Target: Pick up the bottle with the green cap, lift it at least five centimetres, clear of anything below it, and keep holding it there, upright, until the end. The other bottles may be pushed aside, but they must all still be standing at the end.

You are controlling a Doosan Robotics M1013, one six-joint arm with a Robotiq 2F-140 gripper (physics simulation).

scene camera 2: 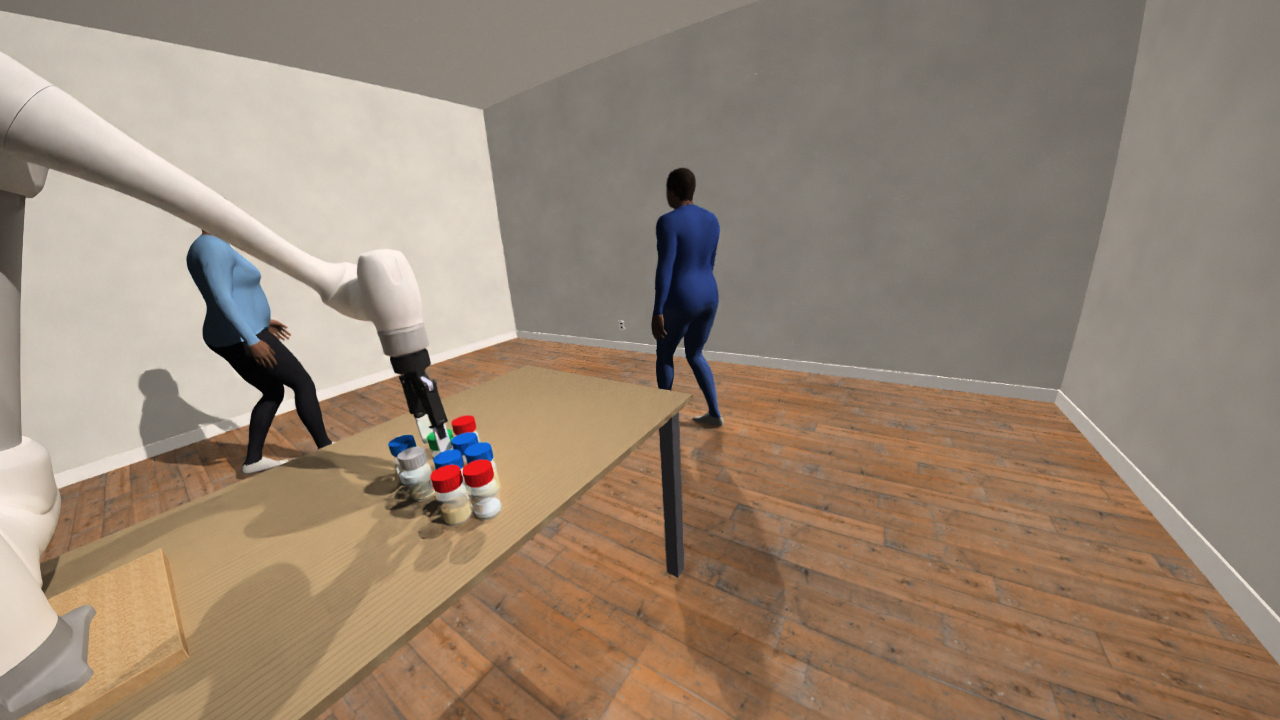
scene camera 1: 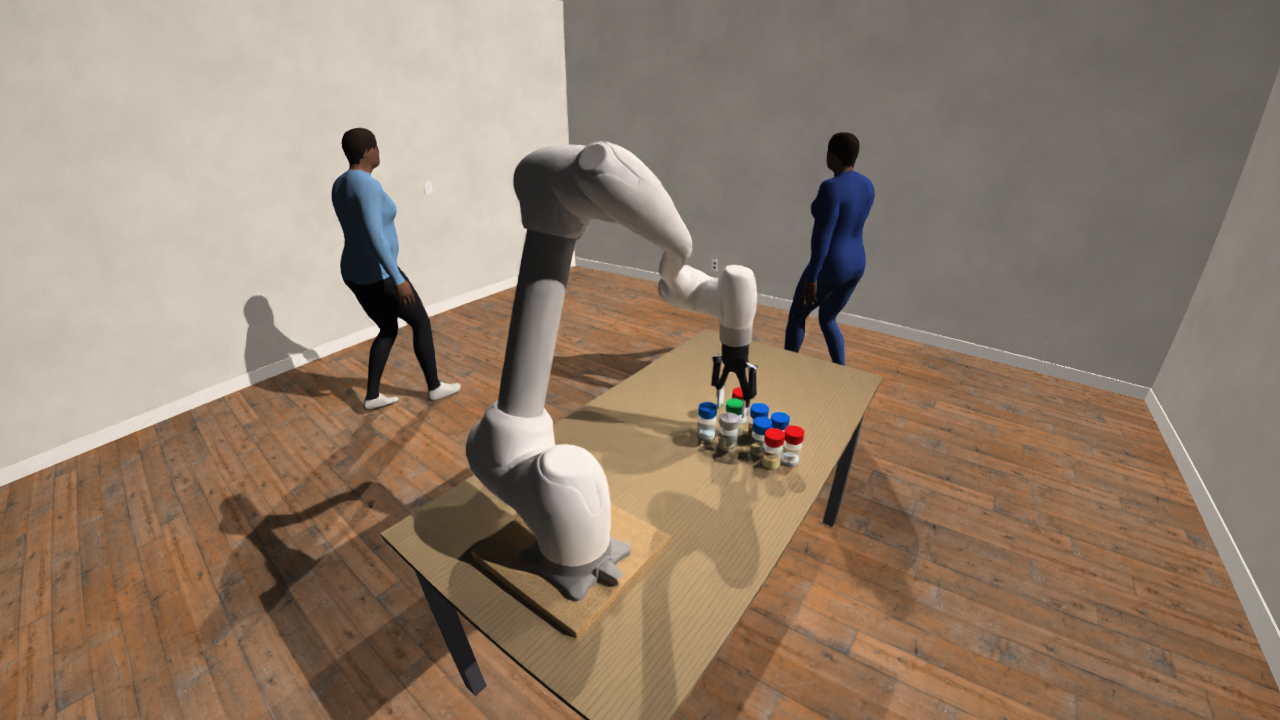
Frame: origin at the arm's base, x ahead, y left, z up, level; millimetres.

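Seen in the pictures: gripper, fingertip midpoint: point(scene camera 2: 437, 445) point(scene camera 1: 732, 411); arm's base, link origin: point(scene camera 1: 575, 555).
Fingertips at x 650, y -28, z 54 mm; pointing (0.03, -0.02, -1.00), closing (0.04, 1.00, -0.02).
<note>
Pixels of each thing's top centre, then the offset from my fingertips to it. Level surfaces: height alone.
- bottle with the green cap, top centre: point(scene camera 2: 439, 434) point(scene camera 1: 735, 403) 10 mm ahead, 2 mm right, 25 mm up
- grey-capped bottle, top centre: point(scene camera 2: 411, 452) point(scene camera 1: 729, 417) 68 mm back, 26 mm right, 25 mm up
- red-capped bottle, top centre: point(scene camera 2: 462, 420) point(scene camera 1: 741, 391) 82 mm ahead, 14 mm left, 25 mm up
- blue-capped bottle, top centre: point(scene camera 2: 401, 440) point(scene camera 1: 707, 406) 54 mm back, 55 mm left, 25 mm up
- table, surface height: 80 mm down
The bottle with the green cap point(scene camera 1: 733, 407) point(scene camera 2: 434, 443) stands upright in the cluster, partly hidden by the grey-capped bottle point(scene camera 1: 728, 422) point(scene camera 2: 412, 461) and, in scene camera 2, by a finger. My gripper point(scene camera 1: 734, 400) point(scene camera 2: 433, 433) points down over it, partly open and empty, with its fingertips on either side of the green cap, near cap height. A red-capped bottle point(scene camera 1: 738, 393) point(scene camera 2: 463, 422) stands just behind. A blue-capped bottle point(scene camera 1: 707, 411) point(scene camera 2: 402, 443) stands to the left. Whether the fingers touch any bottle is too small to tell.
Three blue-capped bottles, one of them point(scene camera 1: 780, 419) point(scene camera 2: 478, 452), and two red-capped bottles, one of them point(scene camera 1: 793, 435) point(scene camera 2: 478, 472), stand upright close to the right on the table point(scene camera 1: 644, 411) point(scene camera 2: 554, 402). Two people point(scene camera 1: 365, 223) point(scene camera 1: 841, 223) stand beyond the table.
</note>
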